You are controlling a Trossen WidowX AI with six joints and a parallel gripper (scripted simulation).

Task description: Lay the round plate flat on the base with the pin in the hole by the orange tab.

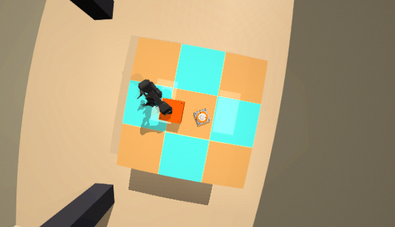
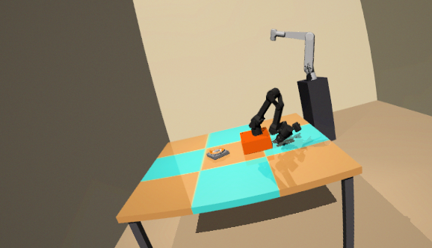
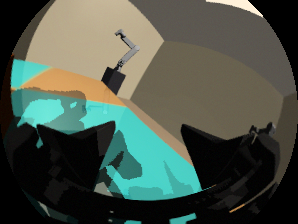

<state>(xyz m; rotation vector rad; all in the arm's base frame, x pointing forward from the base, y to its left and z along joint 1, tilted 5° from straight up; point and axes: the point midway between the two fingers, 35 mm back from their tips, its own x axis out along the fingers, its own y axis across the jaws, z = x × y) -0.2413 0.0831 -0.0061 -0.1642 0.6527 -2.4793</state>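
Now: the round plate 590 mm ahead of my gripper tip, 130 mm to the right of it and 50 mm below it. Also, from my gripper tip: grey base: 570 mm ahead, 120 mm to the right, 60 mm below.
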